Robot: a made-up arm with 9 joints. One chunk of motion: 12 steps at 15 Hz.
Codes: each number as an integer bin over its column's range. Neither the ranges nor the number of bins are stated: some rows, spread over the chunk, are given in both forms.
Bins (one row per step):
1: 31 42 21 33 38 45 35 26 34
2: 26 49 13 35 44 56 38 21 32
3: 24 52 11 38 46 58 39 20 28
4: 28 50 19 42 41 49 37 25 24
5: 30 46 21 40 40 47 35 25 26
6: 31 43 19 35 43 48 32 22 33
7: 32 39 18 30 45 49 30 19 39
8: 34 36 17 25 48 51 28 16 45
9: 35 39 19 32 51 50 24 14 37
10: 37 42 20 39 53 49 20 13 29
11: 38 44 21 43 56 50 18 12 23
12: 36 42 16 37 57 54 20 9 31
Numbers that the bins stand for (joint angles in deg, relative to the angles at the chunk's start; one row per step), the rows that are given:
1: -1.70 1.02 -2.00 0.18 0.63 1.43 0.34 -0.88 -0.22
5: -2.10 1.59 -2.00 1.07 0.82 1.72 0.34 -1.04 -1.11
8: -0.51 0.16 -2.95 -0.84 1.58 2.30 -0.34 -2.48 1.01
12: 0.29 1.02 -3.19 0.69 2.45 2.73 -1.11 -3.59 -0.55
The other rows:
2: -3.69 2.02 -3.91 0.44 1.20 3.01 0.63 -1.68 -0.44
3: -4.48 2.45 -4.38 0.82 1.39 3.30 0.72 -1.84 -0.89
4: -2.89 2.16 -2.47 1.33 0.91 2.01 0.53 -1.04 -1.33
6: -1.70 1.16 -2.47 0.44 1.11 1.87 0.05 -1.52 -0.33
7: -1.30 0.59 -2.71 -0.20 1.30 2.01 -0.14 -2.00 0.34
9: -0.11 0.59 -2.47 0.05 1.87 2.15 -0.72 -2.79 0.12
10: 0.69 1.02 -2.24 0.95 2.06 2.01 -1.11 -2.95 -0.77
11: 1.08 1.30 -2.00 1.46 2.35 2.15 -1.30 -3.11 -1.44

